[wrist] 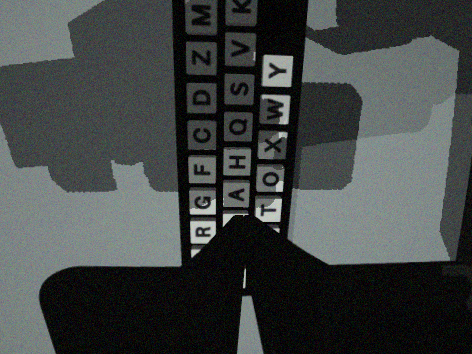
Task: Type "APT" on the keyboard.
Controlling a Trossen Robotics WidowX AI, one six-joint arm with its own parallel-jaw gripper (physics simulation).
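Frame: origin at the arm's base, x right, y ahead, z up, level; metres.
Seen in the pictures: gripper, fingertip midpoint: [243, 225].
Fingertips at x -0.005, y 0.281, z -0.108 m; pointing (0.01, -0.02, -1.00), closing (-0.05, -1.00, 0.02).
A point is followed by its place in that frame.
The black keyboard [283, 37] {x 0.076, y 0.255, z -0.150 m} runs up and down the wrist view, its letters turned sideways, in three columns. The A key [236, 194] {x -0.005, y 0.282, z -0.145 m} is in the middle column, just beyond the fingertips. The T key [268, 209] {x -0.015, y 0.264, z -0.145 m} is in the right column, to the right of the tips. The P key does not show. My gripper [243, 225] {x -0.005, y 0.281, z -0.108 m} is shut and empty. Its dark tips overlap the key below A in the middle column and hide most of it; whether they touch it I cannot tell. The lower end of the keyboard is hidden behind the fingers.
The R key [203, 231] {x -0.027, y 0.302, z -0.145 m} and G key [202, 201] {x -0.008, y 0.301, z -0.145 m} are left of the tips, and the O key [270, 178] {x 0.004, y 0.263, z -0.145 m} is above T. Dark shadows fall over the grey table [100, 225] {x -0.028, y 0.371, z -0.162 m} and over parts of the keyboard. A darker band lies at the right edge.
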